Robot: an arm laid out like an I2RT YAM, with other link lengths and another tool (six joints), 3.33 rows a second.
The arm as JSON. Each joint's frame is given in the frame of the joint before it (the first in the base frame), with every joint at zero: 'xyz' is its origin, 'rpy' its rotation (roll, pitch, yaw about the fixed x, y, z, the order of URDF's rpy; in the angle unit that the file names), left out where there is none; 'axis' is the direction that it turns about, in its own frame. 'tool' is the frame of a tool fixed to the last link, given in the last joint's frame.
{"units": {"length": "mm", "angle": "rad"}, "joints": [
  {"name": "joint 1", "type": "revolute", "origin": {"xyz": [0.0, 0.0, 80.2]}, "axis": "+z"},
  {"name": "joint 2", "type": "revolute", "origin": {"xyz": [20.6, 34.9, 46.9], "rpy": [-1.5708, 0.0, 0.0]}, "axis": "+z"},
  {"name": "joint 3", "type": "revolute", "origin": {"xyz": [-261.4, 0.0, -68.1], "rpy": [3.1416, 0.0, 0.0]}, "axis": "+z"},
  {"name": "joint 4", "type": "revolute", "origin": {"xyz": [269.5, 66.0, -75.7]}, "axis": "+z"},
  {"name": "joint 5", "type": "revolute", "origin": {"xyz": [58.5, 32.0, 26.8], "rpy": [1.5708, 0.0, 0.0]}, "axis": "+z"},
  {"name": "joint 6", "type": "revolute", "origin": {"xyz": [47.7, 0.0, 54.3], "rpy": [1.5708, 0.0, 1.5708]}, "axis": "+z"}
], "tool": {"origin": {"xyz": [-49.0, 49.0, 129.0], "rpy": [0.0, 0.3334, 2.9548]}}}
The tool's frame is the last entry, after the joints.
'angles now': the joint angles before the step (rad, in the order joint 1, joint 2, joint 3, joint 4, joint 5, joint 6). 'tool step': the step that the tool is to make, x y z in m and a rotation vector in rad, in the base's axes. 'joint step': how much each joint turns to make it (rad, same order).
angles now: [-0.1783, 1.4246, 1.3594, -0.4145, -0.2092, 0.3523]
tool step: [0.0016, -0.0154, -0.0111, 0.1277, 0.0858, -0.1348]
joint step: [-0.0287, 0.0194, 0.0002, -0.0613, 0.0381, 0.1499]
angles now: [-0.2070, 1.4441, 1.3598, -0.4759, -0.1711, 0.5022]
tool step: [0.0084, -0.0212, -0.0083, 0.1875, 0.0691, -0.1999]
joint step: [-0.0329, 0.0288, -0.0002, -0.0453, 0.0442, 0.2349]
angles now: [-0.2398, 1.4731, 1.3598, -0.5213, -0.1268, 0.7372]
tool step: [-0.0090, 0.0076, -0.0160, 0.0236, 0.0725, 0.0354]
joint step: [0.0005, 0.0173, -0.0002, -0.0610, -0.0308, -0.0175]
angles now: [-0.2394, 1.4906, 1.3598, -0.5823, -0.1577, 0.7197]
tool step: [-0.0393, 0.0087, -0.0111, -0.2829, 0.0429, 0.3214]
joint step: [-0.0004, -0.0268, 0.0315, -0.1118, -0.0463, -0.4346]
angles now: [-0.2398, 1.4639, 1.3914, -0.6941, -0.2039, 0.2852]
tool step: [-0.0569, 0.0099, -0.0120, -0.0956, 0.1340, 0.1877]
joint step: [-0.0001, -0.0483, -0.0004, -0.2059, -0.0314, -0.2286]
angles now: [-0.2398, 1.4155, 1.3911, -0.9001, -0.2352, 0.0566]
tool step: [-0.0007, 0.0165, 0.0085, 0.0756, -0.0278, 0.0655]
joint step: [0.0001, 0.0002, -0.0003, 0.0085, -0.1033, -0.0037]
